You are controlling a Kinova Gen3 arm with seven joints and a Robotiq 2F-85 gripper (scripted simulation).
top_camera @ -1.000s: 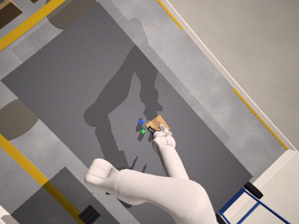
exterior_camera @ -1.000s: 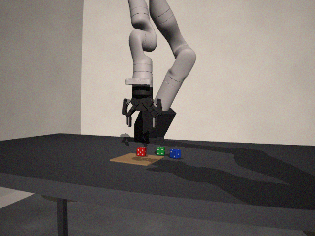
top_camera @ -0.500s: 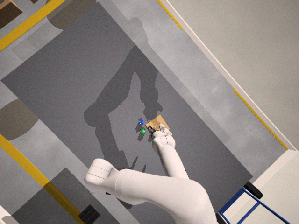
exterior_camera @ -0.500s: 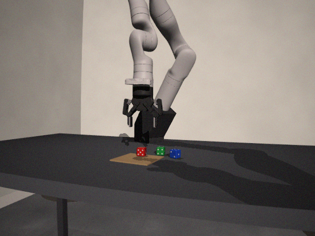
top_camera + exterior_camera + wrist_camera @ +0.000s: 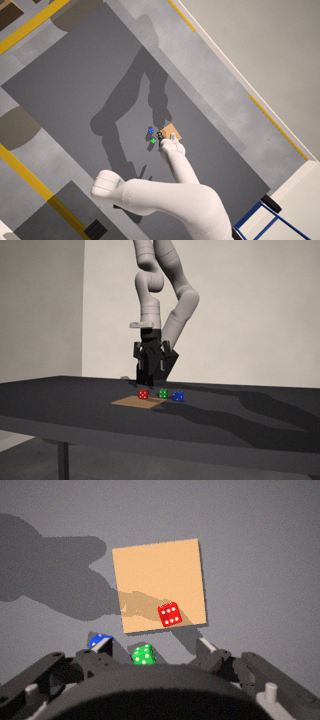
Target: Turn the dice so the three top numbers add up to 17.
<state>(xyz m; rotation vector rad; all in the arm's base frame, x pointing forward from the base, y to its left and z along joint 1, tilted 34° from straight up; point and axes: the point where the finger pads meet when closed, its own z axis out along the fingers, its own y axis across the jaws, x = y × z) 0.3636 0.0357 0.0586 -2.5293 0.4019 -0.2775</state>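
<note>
The blue die lies 10 mm behind my hand, 100 mm to the left of it and 100 mm below it. Round my hand: red die 10 mm ahead, 20 mm to the right, 90 mm below; green die 50 mm behind, 30 mm to the left, 100 mm below; tan mat 60 mm ahead, 20 mm to the right, 110 mm below.
</note>
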